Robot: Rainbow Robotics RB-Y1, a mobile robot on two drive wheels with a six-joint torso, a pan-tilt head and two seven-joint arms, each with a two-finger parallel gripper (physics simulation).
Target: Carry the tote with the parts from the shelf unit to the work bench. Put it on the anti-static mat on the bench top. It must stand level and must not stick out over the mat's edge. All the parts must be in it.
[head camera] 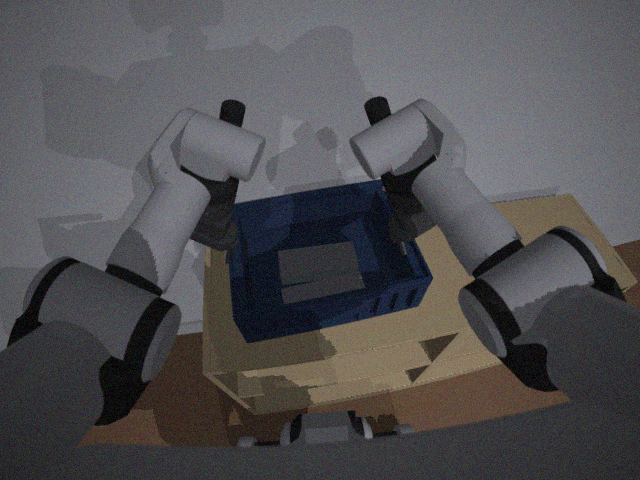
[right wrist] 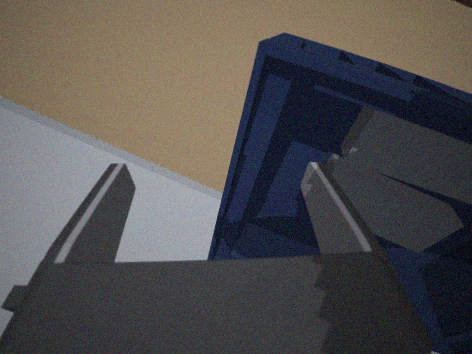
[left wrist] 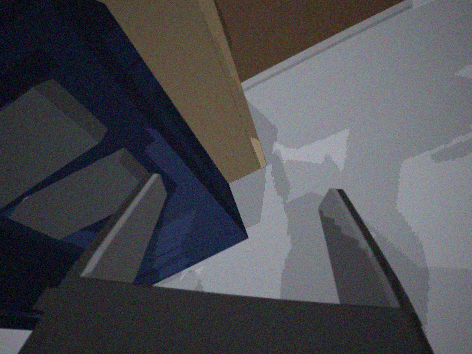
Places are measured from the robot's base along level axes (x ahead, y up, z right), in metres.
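Pixels of known places: left gripper, between the fingertips: [head camera: 201, 249] [left wrist: 242, 191]; right gripper, between the fingertips: [head camera: 425, 237] [right wrist: 219, 174].
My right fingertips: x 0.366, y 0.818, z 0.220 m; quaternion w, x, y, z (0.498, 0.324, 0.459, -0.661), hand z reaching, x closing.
Behind a point stands the place of what it marks.
A blue open-topped tote [head camera: 289, 326] @[y 0.638, x 0.281, z -0.064 m] [left wrist: 195, 245] @[y 0.740, x 0.538, z -0.120 m] [right wrist: 242, 165] @[y 0.744, x 0.411, z 0.211 m] stands on the light wooden shelf unit [head camera: 547, 217] @[y 0.611, x 0.564, z 0.751 m] [left wrist: 170, 65] @[y 0.612, x 0.321, z -0.193 m] [right wrist: 125, 90] @[y 0.612, x 0.481, z 0.451 m]. Grey block-like parts [head camera: 317, 263] [left wrist: 45, 130] @[y 0.669, x 0.327, z -0.041 m] [right wrist: 415, 150] @[y 0.669, x 0.343, z 0.050 m] lie inside it. My left gripper [head camera: 219, 248] [left wrist: 242, 191] @[y 0.823, x 0.370, z -0.216 m] is open at the tote's left side, one finger over the inside and one outside the wall. My right gripper [head camera: 404, 246] [right wrist: 219, 174] @[y 0.818, x 0.366, z 0.220 m] is open at the right side, likewise with one finger on each side of the wall in its wrist view. I cannot tell how deep the fingers reach. The bench and mat do not show.
A grey wall [head camera: 491, 77] @[y 1.010, x 0.667, z 0.434 m] [left wrist: 360, 90] @[y 0.480, x 0.541, z -0.644 m] [right wrist: 40, 200] @[y 0.767, x 0.677, z 0.517 m] stands behind the shelf unit. Brown floor [head camera: 454, 392] @[y 0.002, x 0.199, z 0.521 m] [left wrist: 295, 30] @[y 0.002, x 0.425, z -0.719 m] shows in front of and beside it. The shelf unit's top extends to the right of the tote. Its front has open compartments.
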